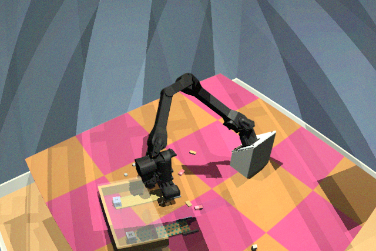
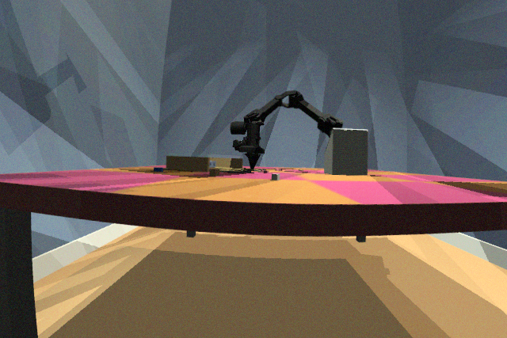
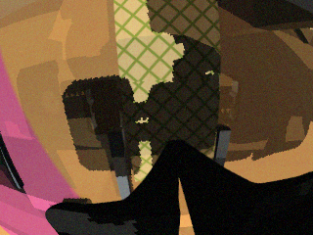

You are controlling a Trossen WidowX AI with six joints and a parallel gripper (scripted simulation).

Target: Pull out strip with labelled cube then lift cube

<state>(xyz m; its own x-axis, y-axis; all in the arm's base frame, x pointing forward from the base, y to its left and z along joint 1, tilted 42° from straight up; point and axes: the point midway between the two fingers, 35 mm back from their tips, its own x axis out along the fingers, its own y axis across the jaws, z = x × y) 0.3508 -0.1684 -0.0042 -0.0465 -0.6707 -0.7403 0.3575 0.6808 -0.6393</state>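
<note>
Now: the cross-hatched strip 90 mm ahead of my gripper tip and 30 mm to the right of it.
</note>
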